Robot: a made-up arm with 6 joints.
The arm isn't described. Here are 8 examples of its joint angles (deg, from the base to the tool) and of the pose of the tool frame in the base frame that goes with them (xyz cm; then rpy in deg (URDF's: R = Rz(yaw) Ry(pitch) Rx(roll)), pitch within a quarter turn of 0, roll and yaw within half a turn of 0).
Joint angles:
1: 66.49 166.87 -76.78 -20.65 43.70 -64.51
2: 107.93 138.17 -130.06 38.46 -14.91 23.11
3: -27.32 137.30 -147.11 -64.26 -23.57 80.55
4: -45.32 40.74 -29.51 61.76 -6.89 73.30
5: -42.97 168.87 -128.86 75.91 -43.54 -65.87
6: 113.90 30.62 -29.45 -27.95 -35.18 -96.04
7: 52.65 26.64 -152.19 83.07 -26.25 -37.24
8: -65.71 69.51 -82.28 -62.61 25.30 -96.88
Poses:
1: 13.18 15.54 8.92 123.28 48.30 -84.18
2: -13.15 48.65 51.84 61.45 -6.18 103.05
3: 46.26 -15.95 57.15 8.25 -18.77 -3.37
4: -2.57 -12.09 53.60 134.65 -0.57 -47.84
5: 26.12 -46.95 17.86 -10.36 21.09 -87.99
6: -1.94 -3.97 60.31 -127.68 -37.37 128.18
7: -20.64 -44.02 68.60 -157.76 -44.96 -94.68
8: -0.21 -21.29 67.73 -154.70 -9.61 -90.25
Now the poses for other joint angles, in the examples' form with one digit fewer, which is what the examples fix.
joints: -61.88 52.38 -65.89 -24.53 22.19 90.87
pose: 3.5 -12.3 64.7 67.9 3.7 -66.3
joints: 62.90 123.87 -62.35 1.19 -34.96 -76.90
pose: 20.8 32.2 36.8 -78.2 22.7 56.9
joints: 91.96 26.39 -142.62 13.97 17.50 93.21
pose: 1.2 -45.5 72.0 -44.2 -72.0 -118.3
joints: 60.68 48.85 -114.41 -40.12 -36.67 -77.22
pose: -13.5 -16.3 83.1 124.6 -68.4 -176.4
